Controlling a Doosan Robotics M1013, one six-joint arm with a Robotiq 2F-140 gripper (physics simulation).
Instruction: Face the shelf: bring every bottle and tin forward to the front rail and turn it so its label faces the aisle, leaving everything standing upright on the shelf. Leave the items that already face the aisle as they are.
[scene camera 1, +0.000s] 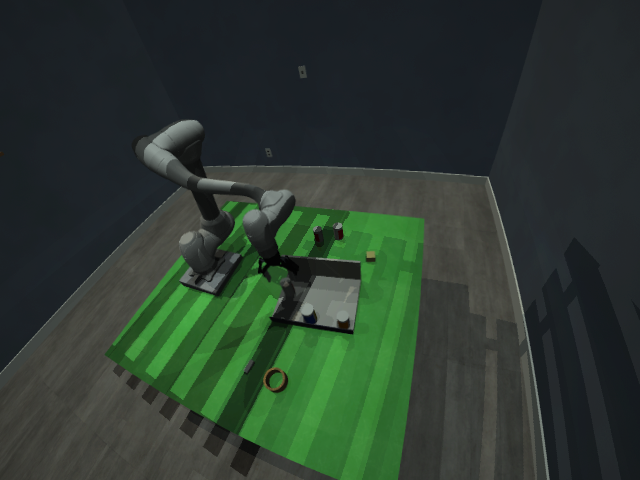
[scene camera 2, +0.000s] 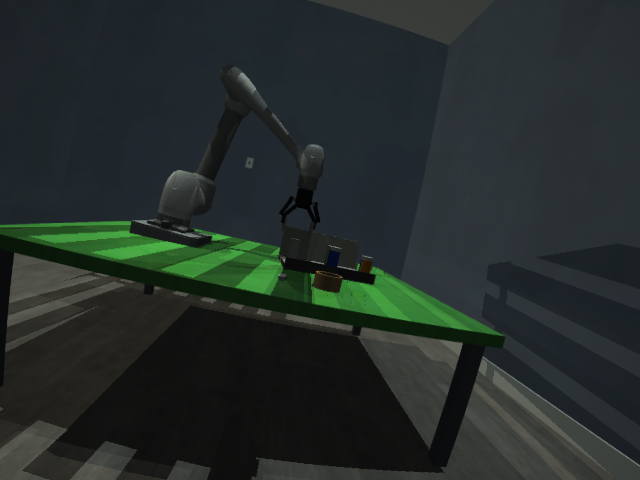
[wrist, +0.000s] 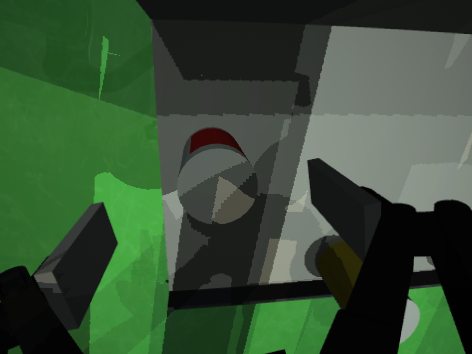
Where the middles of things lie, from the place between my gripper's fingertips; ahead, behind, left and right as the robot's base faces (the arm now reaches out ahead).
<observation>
I see the grey shelf (scene camera 1: 350, 269) 16 cm ahead of my hand and 7 cm below it. The rest, counted from my hand: grey shelf tray (scene camera 1: 328, 295): 16 cm ahead, 14 cm below.
</observation>
